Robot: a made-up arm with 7 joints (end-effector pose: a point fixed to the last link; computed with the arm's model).
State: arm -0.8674 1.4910 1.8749 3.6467 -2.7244 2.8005 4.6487
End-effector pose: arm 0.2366 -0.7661 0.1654 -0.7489 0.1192 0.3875 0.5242
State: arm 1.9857 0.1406 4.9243 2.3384 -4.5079 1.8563 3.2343
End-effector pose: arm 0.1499 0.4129 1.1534 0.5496 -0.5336 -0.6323 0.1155
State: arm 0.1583 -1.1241 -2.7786 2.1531 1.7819 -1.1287 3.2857
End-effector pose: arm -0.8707 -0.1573 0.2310 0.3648 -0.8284 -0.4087 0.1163
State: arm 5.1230 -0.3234 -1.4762 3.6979 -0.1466 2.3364 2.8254
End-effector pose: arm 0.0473 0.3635 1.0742 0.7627 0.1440 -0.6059 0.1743
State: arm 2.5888 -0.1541 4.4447 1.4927 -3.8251 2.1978 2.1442
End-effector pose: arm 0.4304 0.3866 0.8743 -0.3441 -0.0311 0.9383 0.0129
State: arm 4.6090 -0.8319 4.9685 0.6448 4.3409 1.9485 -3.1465
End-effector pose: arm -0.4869 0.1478 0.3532 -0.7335 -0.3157 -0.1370 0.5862
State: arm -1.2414 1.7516 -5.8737 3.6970 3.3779 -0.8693 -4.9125
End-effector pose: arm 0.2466 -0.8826 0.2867 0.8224 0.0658 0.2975 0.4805
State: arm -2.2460 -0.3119 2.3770 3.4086 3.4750 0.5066 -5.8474
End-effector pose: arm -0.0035 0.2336 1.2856 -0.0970 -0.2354 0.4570 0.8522
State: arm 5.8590 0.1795 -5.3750 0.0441 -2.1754 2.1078 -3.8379
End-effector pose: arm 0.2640 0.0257 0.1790 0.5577 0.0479 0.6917 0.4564
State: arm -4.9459 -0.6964 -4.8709 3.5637 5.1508 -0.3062 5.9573
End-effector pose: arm 0.1399 -0.7542 0.8592 0.2243 0.4983 -0.6333 0.5480
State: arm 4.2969 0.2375 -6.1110 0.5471 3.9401 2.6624 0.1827
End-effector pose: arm -0.2019 -0.4332 0.3385 0.1614 -0.0967 -0.9118 0.3649
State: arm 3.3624 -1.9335 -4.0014 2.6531 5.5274 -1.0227 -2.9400
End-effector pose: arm 0.8529 0.1861 -0.2099 -0.7020 0.5051 0.0283 0.5012
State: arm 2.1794 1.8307 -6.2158 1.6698 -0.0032 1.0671 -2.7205
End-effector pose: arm -0.2636 0.3026 -0.5193 0.6376 -0.5109 0.5466 0.1837
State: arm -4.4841 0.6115 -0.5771 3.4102 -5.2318 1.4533 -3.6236
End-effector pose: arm -0.2706 0.4474 1.1364 -0.7855 0.1581 0.4871 0.3474
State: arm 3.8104 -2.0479 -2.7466 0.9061 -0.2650 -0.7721 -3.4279
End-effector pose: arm -0.1152 0.2382 -0.3741 0.4501 -0.8293 -0.2572 0.2083
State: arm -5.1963 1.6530 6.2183 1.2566 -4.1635 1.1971 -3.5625
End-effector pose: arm 0.1557 0.3269 -0.4434 -0.3501 -0.8153 -0.2037 0.4138
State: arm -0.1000 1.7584 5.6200 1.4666 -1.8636 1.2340 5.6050
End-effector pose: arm 0.3881 -0.4979 -0.3117 0.0747 0.6176 -0.7442 0.2432
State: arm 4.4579 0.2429 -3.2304 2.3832 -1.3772 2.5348 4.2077
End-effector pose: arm 0.1604 0.0258 1.1461 0.4729 0.8164 -0.1089 0.3131
